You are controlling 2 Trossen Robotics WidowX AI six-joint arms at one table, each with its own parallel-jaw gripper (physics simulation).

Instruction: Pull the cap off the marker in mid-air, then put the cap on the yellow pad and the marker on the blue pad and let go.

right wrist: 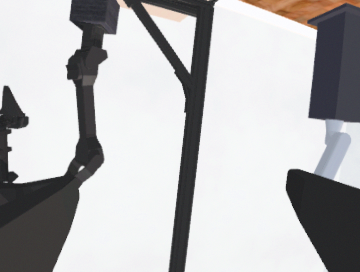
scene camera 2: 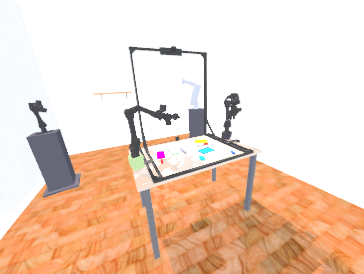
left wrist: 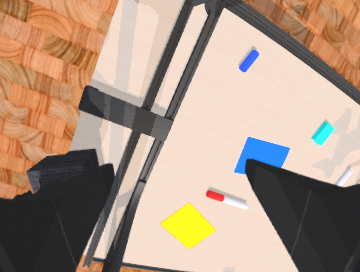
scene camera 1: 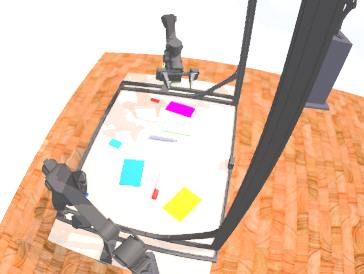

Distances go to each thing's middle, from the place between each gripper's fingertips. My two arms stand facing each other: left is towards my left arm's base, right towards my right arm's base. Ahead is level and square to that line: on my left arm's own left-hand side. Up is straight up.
Now: left hand 320 mm to the left of the blue pad (left wrist: 267, 152), 290 mm above it and 60 mm past it. The rest, counted from my left hand: yellow pad (scene camera 1: 184, 201) 320 mm behind, 290 mm below, 170 mm to the right.
Right now my right hand is 22 cm short of the blue pad, 21 cm to the right of it and 35 cm above it. The rest, counted from my right hand: yellow pad (3 cm behind, 35 cm to the left, 35 cm below).
